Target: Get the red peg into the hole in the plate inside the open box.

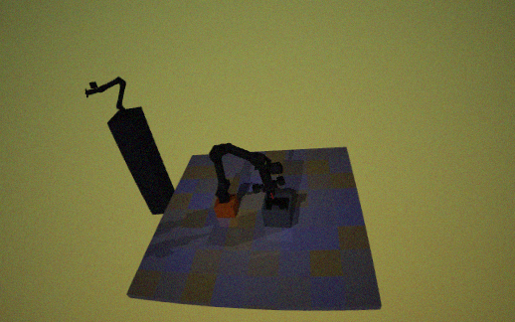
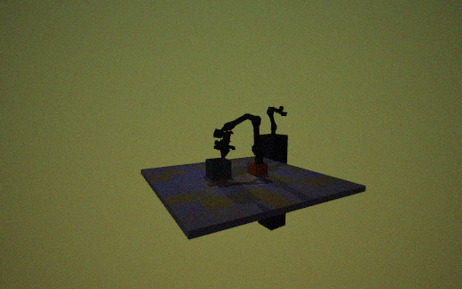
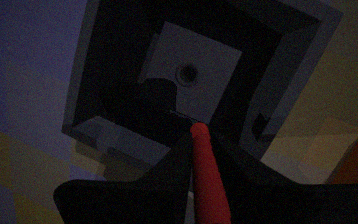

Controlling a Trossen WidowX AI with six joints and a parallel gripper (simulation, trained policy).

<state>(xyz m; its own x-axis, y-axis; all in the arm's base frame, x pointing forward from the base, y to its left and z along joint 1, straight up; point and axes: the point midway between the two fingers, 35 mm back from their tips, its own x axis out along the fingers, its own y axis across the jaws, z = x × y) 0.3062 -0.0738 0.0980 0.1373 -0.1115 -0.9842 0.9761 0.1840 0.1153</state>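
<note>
My gripper tip is 20 mm below the red peg and 10 mm to the right of it.
</note>
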